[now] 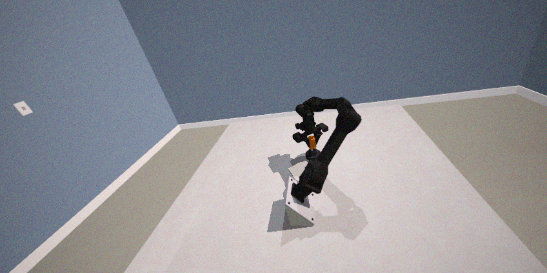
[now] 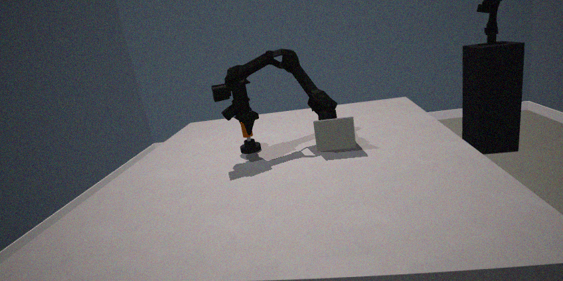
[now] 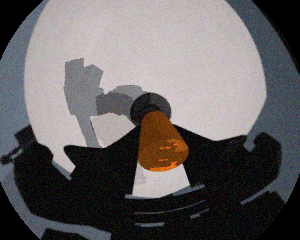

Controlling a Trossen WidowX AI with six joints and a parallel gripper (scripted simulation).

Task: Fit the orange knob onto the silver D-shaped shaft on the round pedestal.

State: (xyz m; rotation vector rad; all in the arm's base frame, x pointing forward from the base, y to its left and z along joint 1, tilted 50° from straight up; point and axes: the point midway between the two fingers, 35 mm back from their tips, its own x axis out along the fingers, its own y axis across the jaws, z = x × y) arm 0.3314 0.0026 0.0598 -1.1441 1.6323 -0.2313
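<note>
My gripper tip is now 30 mm below the orange knob. From my gripper tip the other things lie so: round pedestal: 40 mm below.
</note>
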